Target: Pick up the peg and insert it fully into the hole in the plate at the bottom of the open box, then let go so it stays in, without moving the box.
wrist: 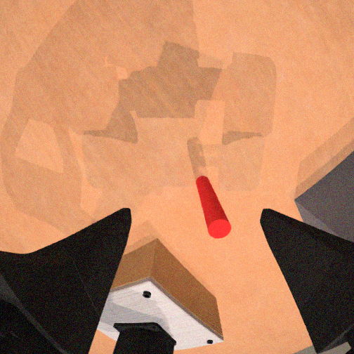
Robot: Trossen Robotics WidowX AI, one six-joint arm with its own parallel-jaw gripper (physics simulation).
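Note:
A red peg (212,207) stands upright on the wooden surface, its bright round top facing the camera. My gripper (197,215) is open, with one black finger to the left and one to the right of the peg in the view; neither finger touches it. The peg's top lies a little right of the middle between the fingertips. Part of the dark grey box (332,200) shows at the right edge, behind the right finger. The plate and its hole do not show.
A brown block with a white-grey top (182,320) and small dark holes stands at the lower middle, partly behind the left finger and a black part. Shadows of the arm fall on the wooden surface (310,75).

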